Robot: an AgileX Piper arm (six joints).
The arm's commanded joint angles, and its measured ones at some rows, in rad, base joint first. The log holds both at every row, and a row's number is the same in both.
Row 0, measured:
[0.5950 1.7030 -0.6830 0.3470 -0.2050 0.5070]
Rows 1 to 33, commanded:
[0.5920 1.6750 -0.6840 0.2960 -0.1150 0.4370]
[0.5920 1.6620 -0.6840 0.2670 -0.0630 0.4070]
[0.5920 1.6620 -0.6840 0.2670 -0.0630 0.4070]
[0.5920 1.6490 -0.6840 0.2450 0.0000 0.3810]
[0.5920 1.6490 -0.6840 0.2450 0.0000 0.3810]
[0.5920 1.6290 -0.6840 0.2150 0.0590 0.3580]
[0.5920 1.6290 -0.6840 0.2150 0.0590 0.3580]
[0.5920 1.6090 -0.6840 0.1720 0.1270 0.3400]
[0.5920 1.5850 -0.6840 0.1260 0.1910 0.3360]
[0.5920 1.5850 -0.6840 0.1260 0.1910 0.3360]
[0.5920 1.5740 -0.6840 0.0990 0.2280 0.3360]
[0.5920 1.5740 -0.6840 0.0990 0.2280 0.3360]
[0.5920 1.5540 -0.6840 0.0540 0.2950 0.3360]
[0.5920 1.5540 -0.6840 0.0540 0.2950 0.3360]
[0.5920 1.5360 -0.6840 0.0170 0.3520 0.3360]
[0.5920 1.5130 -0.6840 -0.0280 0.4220 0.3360]
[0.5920 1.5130 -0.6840 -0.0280 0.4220 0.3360]
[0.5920 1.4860 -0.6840 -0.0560 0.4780 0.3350]
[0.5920 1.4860 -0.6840 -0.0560 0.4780 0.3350]
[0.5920 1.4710 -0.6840 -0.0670 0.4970 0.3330]
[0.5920 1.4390 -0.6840 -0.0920 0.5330 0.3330]
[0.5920 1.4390 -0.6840 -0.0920 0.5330 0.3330]
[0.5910 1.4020 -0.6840 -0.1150 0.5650 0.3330]
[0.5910 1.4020 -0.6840 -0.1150 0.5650 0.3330]
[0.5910 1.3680 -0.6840 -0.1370 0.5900 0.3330]
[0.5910 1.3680 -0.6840 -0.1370 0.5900 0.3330]
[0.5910 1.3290 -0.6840 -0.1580 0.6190 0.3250]
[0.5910 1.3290 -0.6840 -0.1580 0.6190 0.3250]
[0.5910 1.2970 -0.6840 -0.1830 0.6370 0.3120]
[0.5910 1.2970 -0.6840 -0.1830 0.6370 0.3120]
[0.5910 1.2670 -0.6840 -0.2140 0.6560 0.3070]
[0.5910 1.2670 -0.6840 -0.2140 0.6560 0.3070]
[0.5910 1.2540 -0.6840 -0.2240 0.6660 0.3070]
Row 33, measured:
[0.5950 1.2920 -0.6830 -0.1810 0.6320 0.3290]
